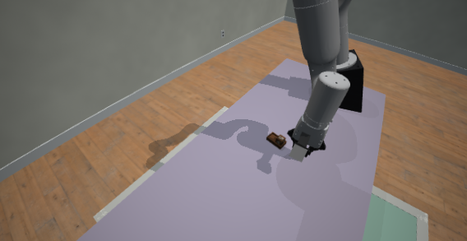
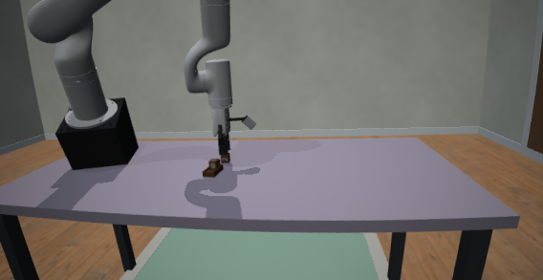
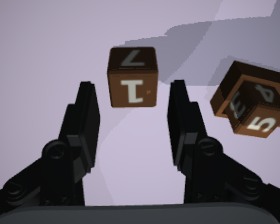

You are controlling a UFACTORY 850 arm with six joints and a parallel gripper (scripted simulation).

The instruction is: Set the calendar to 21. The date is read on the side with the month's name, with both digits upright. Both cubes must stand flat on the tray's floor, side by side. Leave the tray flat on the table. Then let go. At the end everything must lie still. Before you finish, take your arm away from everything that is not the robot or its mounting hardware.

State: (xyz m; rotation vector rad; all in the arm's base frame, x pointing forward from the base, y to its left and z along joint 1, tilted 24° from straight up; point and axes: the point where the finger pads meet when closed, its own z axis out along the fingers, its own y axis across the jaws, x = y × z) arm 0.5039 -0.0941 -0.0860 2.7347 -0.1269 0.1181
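The brown cube is 40 mm below my hand. Round my hand: digit cube (30 mm behind, 80 mm to the right, 30 mm below); brown tray (40 mm behind, 100 mm to the right, 50 mm below).
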